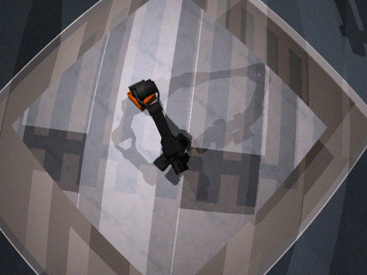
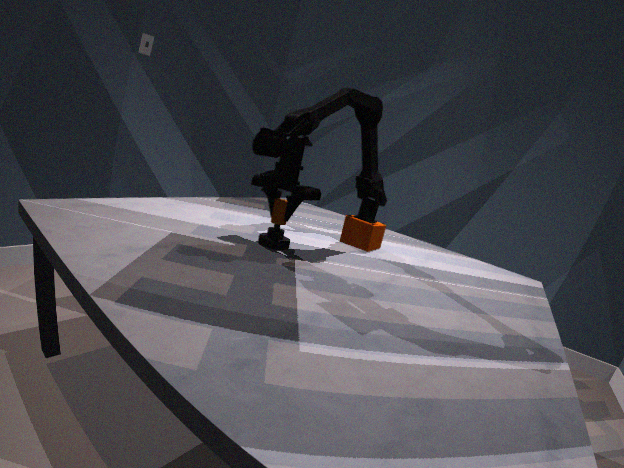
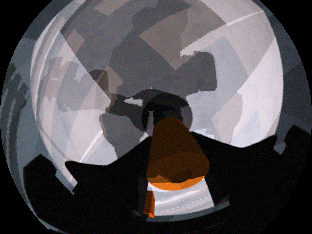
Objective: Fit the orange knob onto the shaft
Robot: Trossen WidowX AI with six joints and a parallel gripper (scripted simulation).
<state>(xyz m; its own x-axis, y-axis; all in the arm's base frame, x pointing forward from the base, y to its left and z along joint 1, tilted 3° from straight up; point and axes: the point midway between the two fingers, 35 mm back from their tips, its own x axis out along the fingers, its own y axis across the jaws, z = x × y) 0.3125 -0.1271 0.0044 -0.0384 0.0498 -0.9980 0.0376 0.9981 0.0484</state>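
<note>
Right now my gripper tip is 2 cm below the orange knob. Also, from my gripper tip: dark round pedestal: 4 cm below.
</note>
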